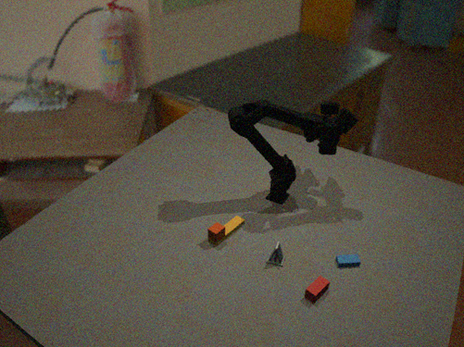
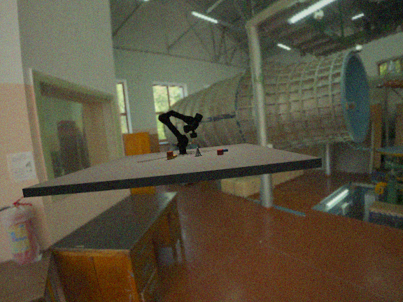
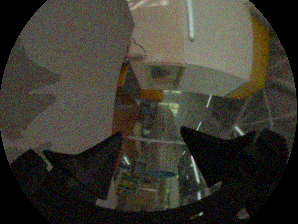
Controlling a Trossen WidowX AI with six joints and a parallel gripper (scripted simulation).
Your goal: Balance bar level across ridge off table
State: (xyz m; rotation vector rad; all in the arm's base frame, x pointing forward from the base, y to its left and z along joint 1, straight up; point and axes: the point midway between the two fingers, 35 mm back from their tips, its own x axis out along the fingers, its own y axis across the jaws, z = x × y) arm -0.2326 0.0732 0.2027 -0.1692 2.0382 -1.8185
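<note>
Now: the bar 53 cm ahead of my gripper tip, 17 cm below it and 12 cm to the right of it. The rest, counted from my gripper tip: red block: 59 cm ahead, 22 cm to the left, 18 cm below; then blue block: 44 cm ahead, 26 cm to the left, 19 cm below.
</note>
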